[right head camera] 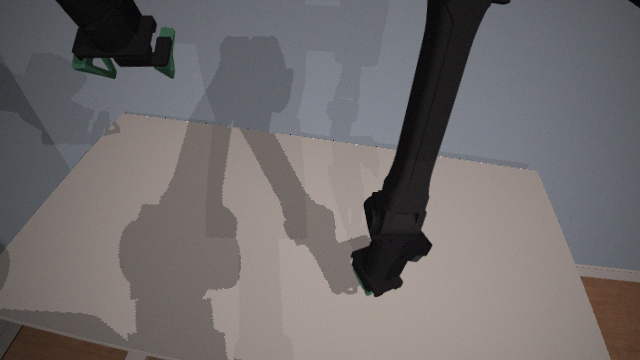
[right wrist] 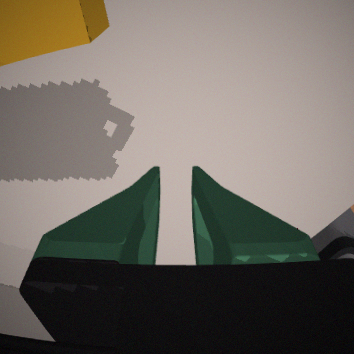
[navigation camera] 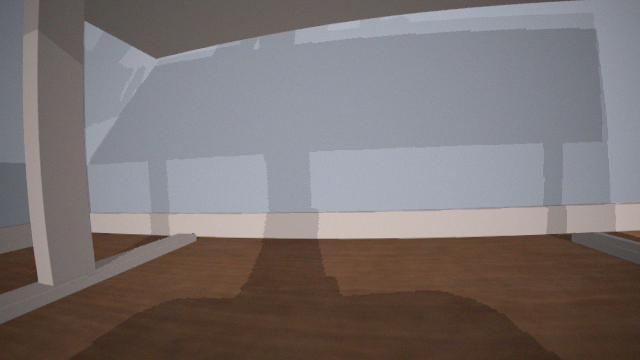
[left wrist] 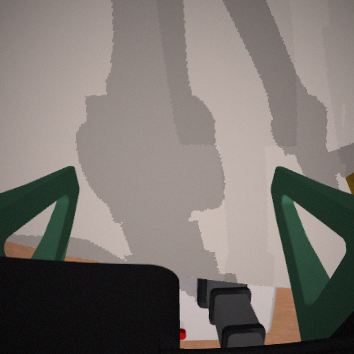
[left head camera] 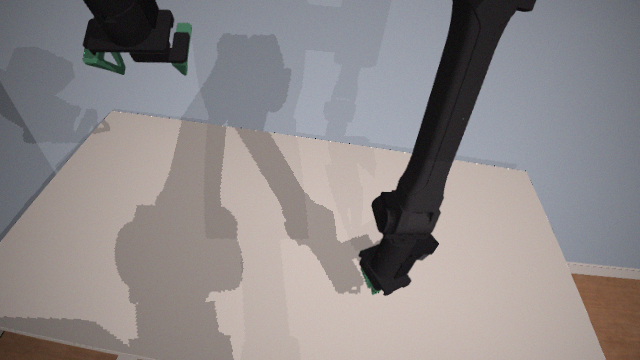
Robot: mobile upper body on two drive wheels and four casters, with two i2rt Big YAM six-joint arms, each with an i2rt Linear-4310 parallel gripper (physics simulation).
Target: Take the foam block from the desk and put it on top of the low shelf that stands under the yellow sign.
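Places are measured from the left arm's base along level axes (x left, y back, z up), in millimetres.
Pixels of known places: left gripper, fingertip midpoint: (right head camera: pixel 144 75) (left wrist: pixel 174 176) (left head camera: pixel 155 71); right gripper, fingertip midpoint: (right head camera: pixel 366 291) (right wrist: pixel 175 177) (left head camera: pixel 372 290).
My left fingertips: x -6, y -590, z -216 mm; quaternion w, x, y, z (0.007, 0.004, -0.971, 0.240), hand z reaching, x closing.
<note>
For each thing: its top centre in the pictures, then the offset to it from my left fingertips. "spot": a spot on its surface instead. Level surfaces: height alone.
- yellow foam block, surface spot: (right wrist: pixel 42 30) spot: dx -449, dy +97, dz -428 mm
- desk, surface height: dz -473 mm
- desk leg, surface spot: (navigation camera: pixel 67 150) spot: dx +309, dy -146, dz -900 mm
- wooden floor, surface height: dz -1193 mm
The yellow foam block (right wrist: pixel 42 30) (left wrist: pixel 351 183) lies on the desk (left head camera: pixel 480 300) (right head camera: pixel 475 310) (right wrist: pixel 250 100). It shows in part at the top left of the right wrist view and as a sliver at the right edge of the left wrist view; the right arm hides it in both head views. My right gripper (left head camera: pixel 374 293) (right head camera: pixel 369 294) (right wrist: pixel 175 177) is low over the desk, shut with a narrow empty gap, beside the block and apart from it. My left gripper (left head camera: pixel 154 74) (right head camera: pixel 144 77) (left wrist: pixel 174 176) is open and empty, high at the upper left of the head views. The low shelf and yellow sign do not show.
A blue-grey wall (left head camera: pixel 575 100) (navigation camera: pixel 450 175) stands behind the desk. In the navigation view, a desk leg (navigation camera: pixel 67 150) rises at the left, with foot bars (navigation camera: pixel 145 255) (navigation camera: pixel 610 247) at left and right on the wooden floor (navigation camera: pixel 425 265). Arm shadows cross the desk.
</note>
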